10 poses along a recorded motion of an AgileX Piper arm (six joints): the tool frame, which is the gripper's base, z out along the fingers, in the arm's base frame.
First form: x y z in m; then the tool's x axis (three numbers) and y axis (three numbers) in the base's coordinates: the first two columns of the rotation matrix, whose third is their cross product.
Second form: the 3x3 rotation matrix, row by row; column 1 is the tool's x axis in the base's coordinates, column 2 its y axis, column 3 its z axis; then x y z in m. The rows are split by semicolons. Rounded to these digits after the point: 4 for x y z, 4 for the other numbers.
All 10 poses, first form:
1: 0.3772 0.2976 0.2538 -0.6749 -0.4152 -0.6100 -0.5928 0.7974 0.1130
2: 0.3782 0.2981 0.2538 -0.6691 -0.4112 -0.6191 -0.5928 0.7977 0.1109
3: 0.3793 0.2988 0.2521 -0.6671 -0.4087 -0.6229 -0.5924 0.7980 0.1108
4: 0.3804 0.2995 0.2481 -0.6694 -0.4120 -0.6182 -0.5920 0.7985 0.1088
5: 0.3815 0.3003 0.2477 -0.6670 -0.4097 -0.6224 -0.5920 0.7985 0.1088
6: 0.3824 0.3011 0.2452 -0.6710 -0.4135 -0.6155 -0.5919 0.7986 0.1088
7: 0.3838 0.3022 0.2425 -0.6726 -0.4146 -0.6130 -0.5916 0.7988 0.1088
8: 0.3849 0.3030 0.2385 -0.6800 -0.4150 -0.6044 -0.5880 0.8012 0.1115
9: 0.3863 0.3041 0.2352 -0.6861 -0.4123 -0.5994 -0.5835 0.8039 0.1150
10: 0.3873 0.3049 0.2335 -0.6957 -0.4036 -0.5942 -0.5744 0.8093 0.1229
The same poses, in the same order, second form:
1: -0.6749 -0.5928 0.4395; -0.4152 0.7974 0.4379; -0.6100 0.1130 -0.7843; 0.3772 0.2976 0.2538
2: -0.6691 -0.5928 0.4483; -0.4112 0.7977 0.4412; -0.6191 0.1109 -0.7775; 0.3782 0.2981 0.2538
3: -0.6671 -0.5924 0.4518; -0.4087 0.7980 0.4429; -0.6229 0.1108 -0.7745; 0.3793 0.2988 0.2521
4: -0.6694 -0.5920 0.4488; -0.4120 0.7985 0.4388; -0.6182 0.1088 -0.7784; 0.3804 0.2995 0.2481
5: -0.6670 -0.5920 0.4524; -0.4097 0.7985 0.4410; -0.6224 0.1088 -0.7751; 0.3815 0.3003 0.2477
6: -0.6710 -0.5919 0.4465; -0.4135 0.7986 0.4373; -0.6155 0.1088 -0.7806; 0.3824 0.3011 0.2452
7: -0.6726 -0.5916 0.4446; -0.4146 0.7988 0.4358; -0.6130 0.1088 -0.7826; 0.3838 0.3022 0.2425
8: -0.6800 -0.5880 0.4380; -0.4150 0.8012 0.4312; -0.6044 0.1115 -0.7888; 0.3849 0.3030 0.2385
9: -0.6861 -0.5835 0.4344; -0.4123 0.8039 0.4287; -0.5994 0.1150 -0.7921; 0.3863 0.3041 0.2352
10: -0.6957 -0.5744 0.4313; -0.4036 0.8093 0.4268; -0.5942 0.1229 -0.7949; 0.3873 0.3049 0.2335
